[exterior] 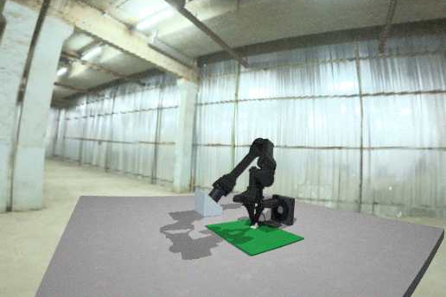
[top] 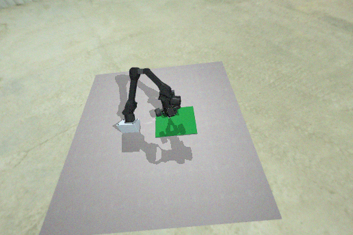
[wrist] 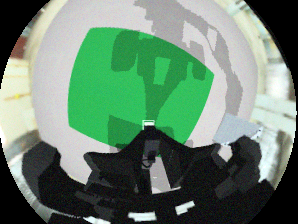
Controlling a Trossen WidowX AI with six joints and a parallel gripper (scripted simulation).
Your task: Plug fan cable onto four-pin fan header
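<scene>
My gripper tip is now 40 mm to the left of the green board, 40 mm short of it and 40 mm above it. Also, from my gripper tip: black fan 160 mm to the left, 30 mm above.
</scene>
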